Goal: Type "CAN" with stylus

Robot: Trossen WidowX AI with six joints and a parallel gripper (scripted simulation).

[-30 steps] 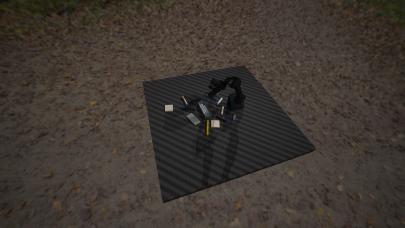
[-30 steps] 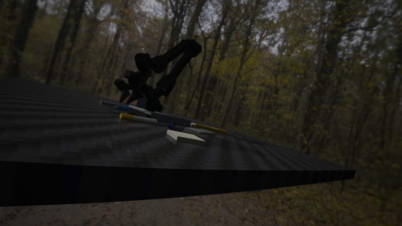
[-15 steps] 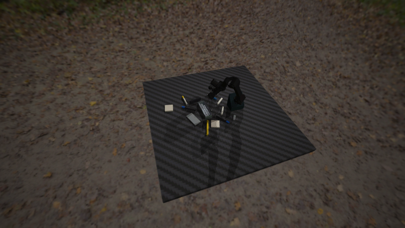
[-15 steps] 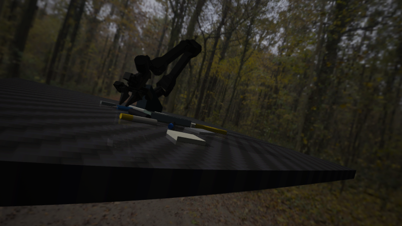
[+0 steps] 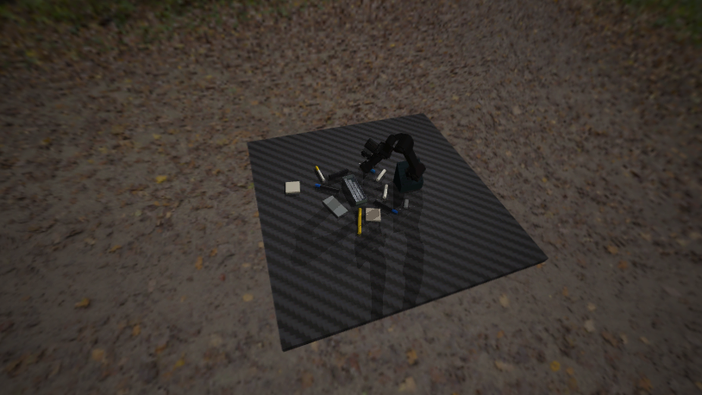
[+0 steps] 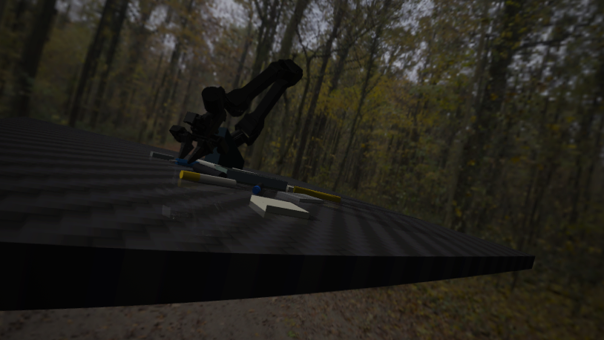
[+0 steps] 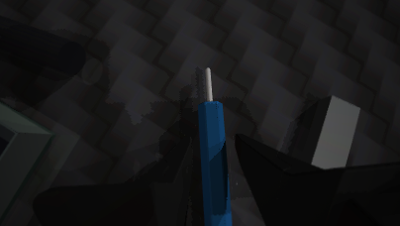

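The dark cylinder is 18 cm ahead of my gripper tip. The rest, counted from my gripper tip: grey slab 28 cm ahead, 23 cm to the left, 1 cm below; blue stylus 1 cm ahead, 1 cm to the right; yellow-and-white marker 28 cm ahead, 5 cm to the right.
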